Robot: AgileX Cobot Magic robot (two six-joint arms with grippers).
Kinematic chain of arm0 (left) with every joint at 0, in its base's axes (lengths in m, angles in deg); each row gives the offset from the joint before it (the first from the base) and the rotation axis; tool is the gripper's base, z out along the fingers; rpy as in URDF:
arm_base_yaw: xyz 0 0 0.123 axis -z
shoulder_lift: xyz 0 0 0 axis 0.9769 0.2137 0
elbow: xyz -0.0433 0.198 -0.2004 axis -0.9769 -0.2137 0
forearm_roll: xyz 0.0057 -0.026 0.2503 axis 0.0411 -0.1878 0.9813
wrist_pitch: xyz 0 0 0 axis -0.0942 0.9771 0.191
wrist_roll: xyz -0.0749 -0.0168 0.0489 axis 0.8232 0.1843 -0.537
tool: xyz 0 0 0 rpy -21.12 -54.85 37.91
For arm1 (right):
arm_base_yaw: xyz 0 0 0.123 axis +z
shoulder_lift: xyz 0 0 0 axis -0.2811 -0.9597 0
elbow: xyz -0.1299 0.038 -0.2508 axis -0.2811 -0.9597 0
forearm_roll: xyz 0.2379 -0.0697 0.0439 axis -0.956 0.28 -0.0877
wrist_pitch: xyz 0 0 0 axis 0.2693 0.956 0.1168
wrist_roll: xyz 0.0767 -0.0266 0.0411 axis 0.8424 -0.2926 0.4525
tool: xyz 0 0 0 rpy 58.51 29.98 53.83
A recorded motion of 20 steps. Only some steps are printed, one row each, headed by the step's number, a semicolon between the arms.
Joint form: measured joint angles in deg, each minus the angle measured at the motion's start. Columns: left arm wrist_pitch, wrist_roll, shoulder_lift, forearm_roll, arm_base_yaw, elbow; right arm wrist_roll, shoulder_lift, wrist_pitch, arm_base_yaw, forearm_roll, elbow.
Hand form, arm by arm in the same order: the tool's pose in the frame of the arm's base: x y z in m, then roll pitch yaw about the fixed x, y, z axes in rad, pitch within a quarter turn. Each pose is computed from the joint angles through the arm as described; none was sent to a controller.
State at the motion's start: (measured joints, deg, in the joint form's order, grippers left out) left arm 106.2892 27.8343 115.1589 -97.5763 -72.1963 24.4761; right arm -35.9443 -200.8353 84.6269 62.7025 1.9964 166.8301
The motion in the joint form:
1: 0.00 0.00 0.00 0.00 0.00 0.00; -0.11 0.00 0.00 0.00 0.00 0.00
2: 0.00 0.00 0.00 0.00 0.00 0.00; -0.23 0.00 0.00 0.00 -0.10 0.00
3: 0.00 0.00 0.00 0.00 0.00 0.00; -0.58 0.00 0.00 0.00 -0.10 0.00
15: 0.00 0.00 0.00 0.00 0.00 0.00; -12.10 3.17 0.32 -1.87 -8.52 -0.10
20: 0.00 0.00 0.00 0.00 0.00 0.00; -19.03 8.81 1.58 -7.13 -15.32 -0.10
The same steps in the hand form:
1: 0.1983 -0.0358 0.2853 -2.8577 0.4995 -3.0383; 0.3010 0.3255 0.1163 3.0771 -0.0435 -2.5852
2: 0.1983 -0.0358 0.2853 -2.8577 0.4995 -3.0383; 0.3010 0.3256 0.1163 3.0755 -0.0437 -2.5839
3: 0.1983 -0.0358 0.2853 -2.8577 0.4995 -3.0383; 0.3010 0.3256 0.1163 3.0752 -0.0433 -2.5778
15: 0.1983 -0.0358 0.2853 -2.8577 0.4995 -3.0383; 0.3029 0.3238 0.1421 2.9338 0.0085 -2.4754
20: 0.1983 -0.0358 0.2853 -2.8577 0.4995 -3.0383; 0.3214 0.2988 0.1880 2.8231 0.1088 -2.4977

